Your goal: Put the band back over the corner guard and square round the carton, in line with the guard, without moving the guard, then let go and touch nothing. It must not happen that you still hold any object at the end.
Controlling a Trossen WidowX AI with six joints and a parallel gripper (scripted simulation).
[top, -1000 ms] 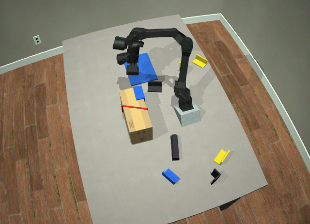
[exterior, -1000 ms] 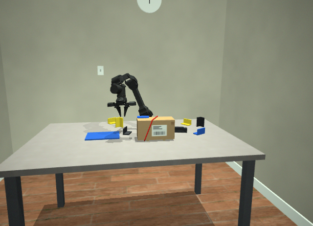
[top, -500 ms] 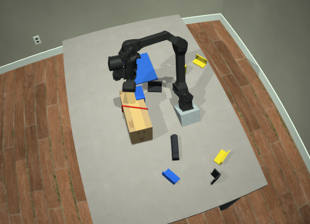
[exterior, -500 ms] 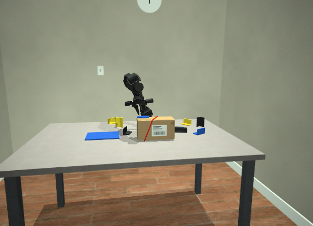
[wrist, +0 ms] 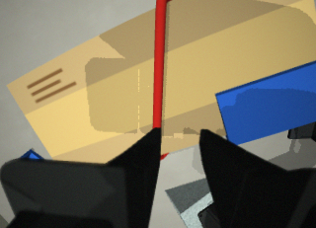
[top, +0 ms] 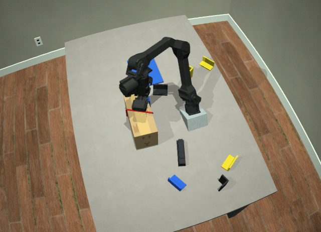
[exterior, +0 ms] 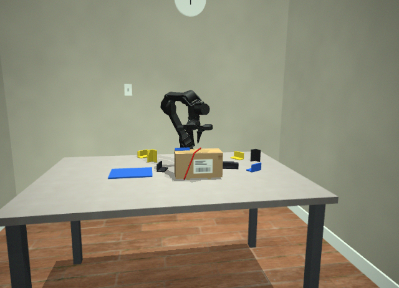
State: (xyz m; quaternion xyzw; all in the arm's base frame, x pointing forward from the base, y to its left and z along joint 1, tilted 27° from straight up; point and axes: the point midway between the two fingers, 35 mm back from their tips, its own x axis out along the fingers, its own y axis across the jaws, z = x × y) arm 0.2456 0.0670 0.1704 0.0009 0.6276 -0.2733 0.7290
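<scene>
Now: the carton 2 cm ahead of my hand, 1 cm to the left of it and 14 cm below it. The rest, counted from my hand: black block (13 cm behind, 21 cm to the left, 20 cm below); then black angle piece (13 cm behind, 18 cm to the right, 20 cm below); then flat blue sheet (8 cm behind, 35 cm to the right, 21 cm below).
</scene>
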